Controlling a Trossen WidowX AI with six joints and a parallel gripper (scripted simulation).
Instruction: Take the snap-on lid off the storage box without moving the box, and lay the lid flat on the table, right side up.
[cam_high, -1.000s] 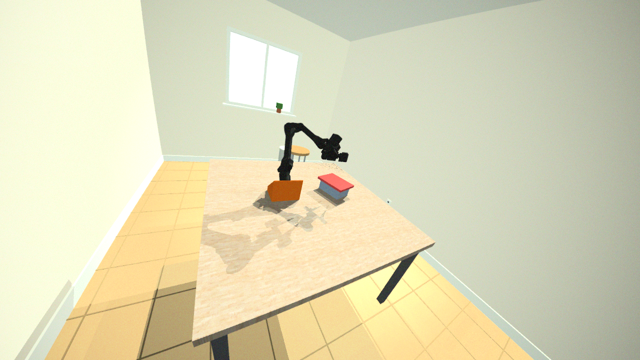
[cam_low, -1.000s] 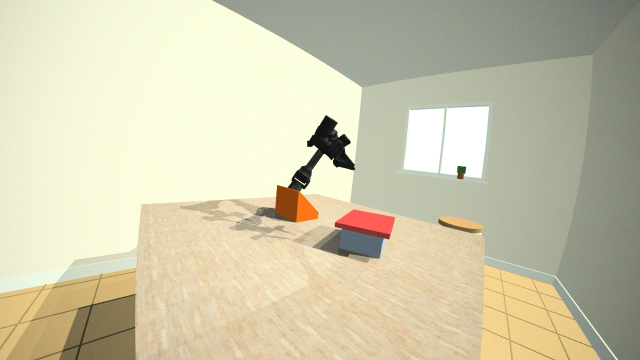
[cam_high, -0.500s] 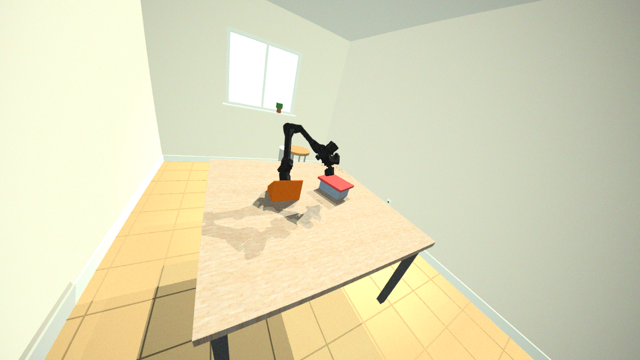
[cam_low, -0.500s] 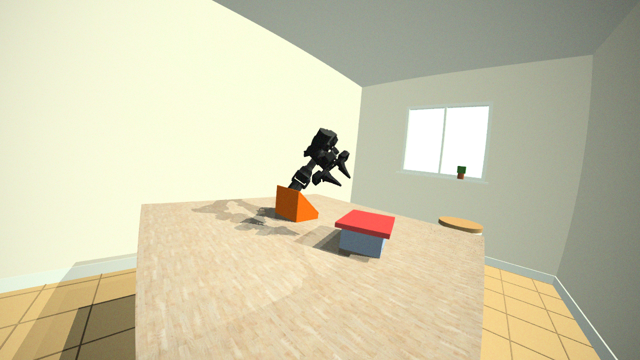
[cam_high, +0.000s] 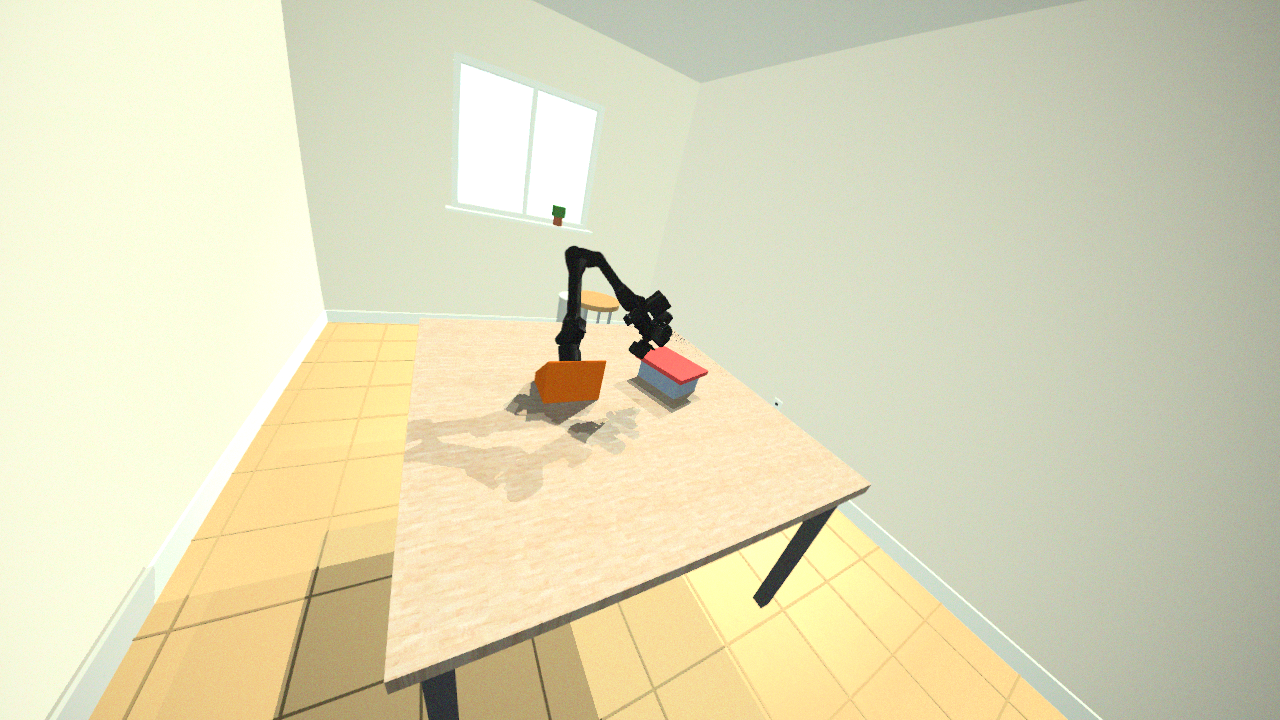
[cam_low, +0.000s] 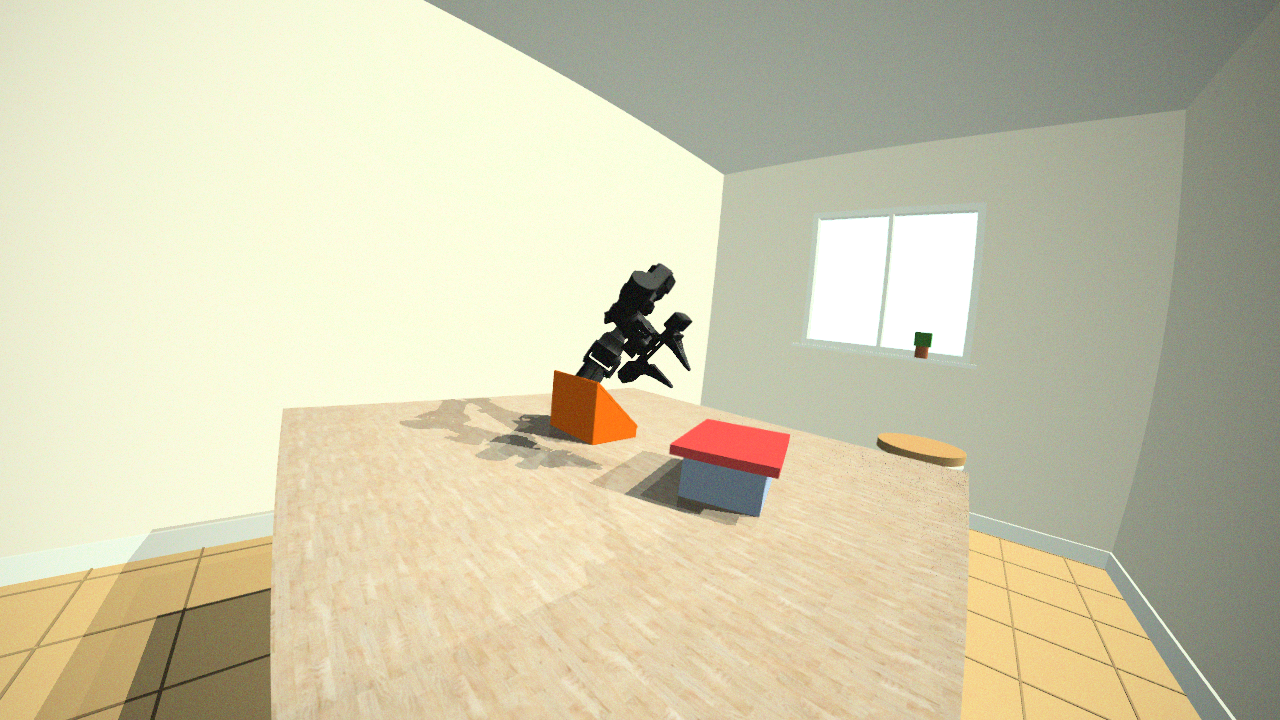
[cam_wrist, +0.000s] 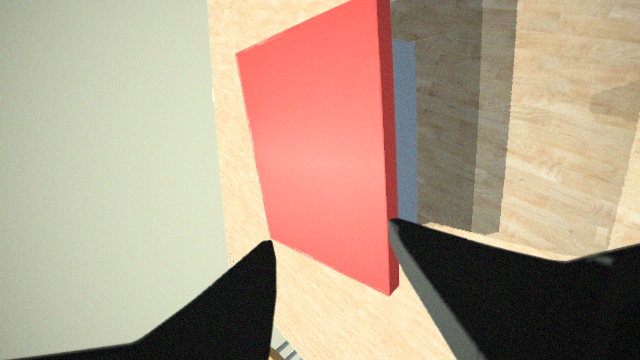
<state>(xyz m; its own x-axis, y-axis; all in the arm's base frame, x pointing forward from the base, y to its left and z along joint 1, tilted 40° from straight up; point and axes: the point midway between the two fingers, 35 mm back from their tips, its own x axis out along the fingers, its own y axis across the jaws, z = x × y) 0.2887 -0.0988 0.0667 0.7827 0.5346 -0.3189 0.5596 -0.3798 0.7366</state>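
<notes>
Right now the red lid is 120 mm ahead of my gripper tip, 30 mm to the left of it and 100 mm below it. From my gripper tip the other things lie so: blue storage box 120 mm ahead, 30 mm to the left, 150 mm below.
</notes>
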